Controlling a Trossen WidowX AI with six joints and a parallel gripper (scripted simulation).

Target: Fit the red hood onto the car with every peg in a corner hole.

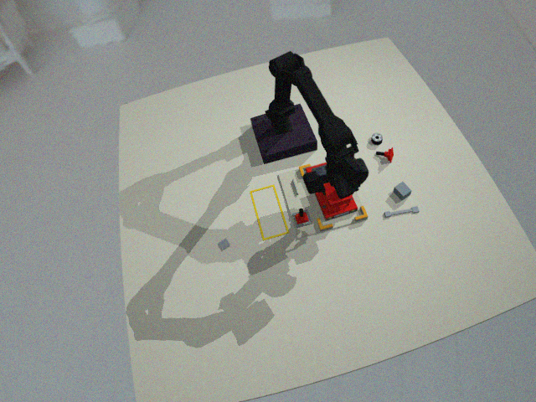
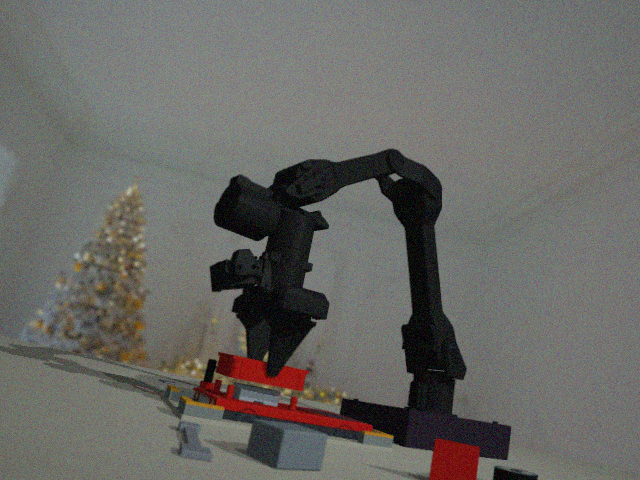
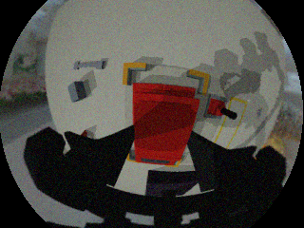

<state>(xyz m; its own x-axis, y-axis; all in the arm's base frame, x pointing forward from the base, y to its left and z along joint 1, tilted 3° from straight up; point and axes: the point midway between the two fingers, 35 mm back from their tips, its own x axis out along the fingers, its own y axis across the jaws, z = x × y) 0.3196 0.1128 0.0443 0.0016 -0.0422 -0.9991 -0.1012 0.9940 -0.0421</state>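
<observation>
My gripper tip is 30 mm above the grey engine block. The rest, counted from my gripper tip: red hood: 10 mm above; grey bar: 90 mm ahead, 200 mm to the left, 60 mm below; grey cube: 20 mm ahead, 220 mm to the left, 40 mm below.
</observation>
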